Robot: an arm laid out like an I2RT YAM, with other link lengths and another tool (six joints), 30 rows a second.
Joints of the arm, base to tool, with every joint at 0 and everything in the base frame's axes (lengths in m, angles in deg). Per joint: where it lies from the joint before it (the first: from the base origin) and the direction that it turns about. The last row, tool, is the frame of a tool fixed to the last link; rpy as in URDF.
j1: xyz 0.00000 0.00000 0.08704 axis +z
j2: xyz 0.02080 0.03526 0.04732 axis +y
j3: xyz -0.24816 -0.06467 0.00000 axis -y
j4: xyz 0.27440 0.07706 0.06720 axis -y
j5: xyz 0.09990 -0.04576 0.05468 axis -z
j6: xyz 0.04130 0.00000 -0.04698 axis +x
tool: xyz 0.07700 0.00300 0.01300 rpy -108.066 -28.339 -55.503
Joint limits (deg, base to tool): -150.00..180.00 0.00..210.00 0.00..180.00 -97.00..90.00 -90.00..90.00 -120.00..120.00
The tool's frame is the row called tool.
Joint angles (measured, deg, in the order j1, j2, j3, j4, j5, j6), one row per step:
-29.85 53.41 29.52 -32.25 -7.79 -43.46
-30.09 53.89 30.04 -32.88 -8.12 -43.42
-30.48 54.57 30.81 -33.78 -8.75 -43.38
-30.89 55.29 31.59 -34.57 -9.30 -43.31
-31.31 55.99 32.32 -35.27 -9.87 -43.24
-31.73 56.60 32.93 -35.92 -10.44 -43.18
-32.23 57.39 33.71 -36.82 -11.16 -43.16
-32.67 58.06 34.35 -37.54 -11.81 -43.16
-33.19 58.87 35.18 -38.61 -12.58 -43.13
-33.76 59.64 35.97 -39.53 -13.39 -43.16
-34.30 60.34 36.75 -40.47 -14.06 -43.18
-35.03 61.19 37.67 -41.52 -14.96 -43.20
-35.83 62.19 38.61 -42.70 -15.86 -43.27
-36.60 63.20 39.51 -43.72 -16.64 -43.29
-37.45 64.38 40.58 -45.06 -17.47 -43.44
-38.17 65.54 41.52 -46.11 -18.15 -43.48
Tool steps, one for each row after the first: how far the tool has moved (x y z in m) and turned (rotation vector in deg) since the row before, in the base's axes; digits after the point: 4 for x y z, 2 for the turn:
-0.0003 -0.0005 0.0002 0.55 0.37 -0.09
-0.0003 -0.0006 0.0006 0.89 0.43 -0.08
-0.0001 -0.0010 0.0007 0.81 0.38 -0.18
0.0000 -0.0011 0.0007 0.80 0.31 -0.18
-0.0002 -0.0010 0.0004 0.79 0.29 -0.18
-0.0004 -0.0010 0.0003 1.02 0.44 -0.16
-0.0003 -0.0008 0.0002 0.88 0.33 -0.12
-0.0007 -0.0008 0.0003 1.16 0.51 -0.18
-0.0005 -0.0011 0.0005 1.08 0.36 -0.17
-0.0007 -0.0012 0.0007 0.97 0.38 -0.22
-0.0007 -0.0017 0.0009 1.22 0.34 -0.33
-0.0012 -0.0018 0.0002 1.35 0.54 -0.37
-0.0010 -0.0021 0.0001 1.24 0.49 -0.45
-0.0014 -0.0021 0.0000 1.42 0.69 -0.41
-0.0009 -0.0021 -0.0004 1.26 0.61 -0.45

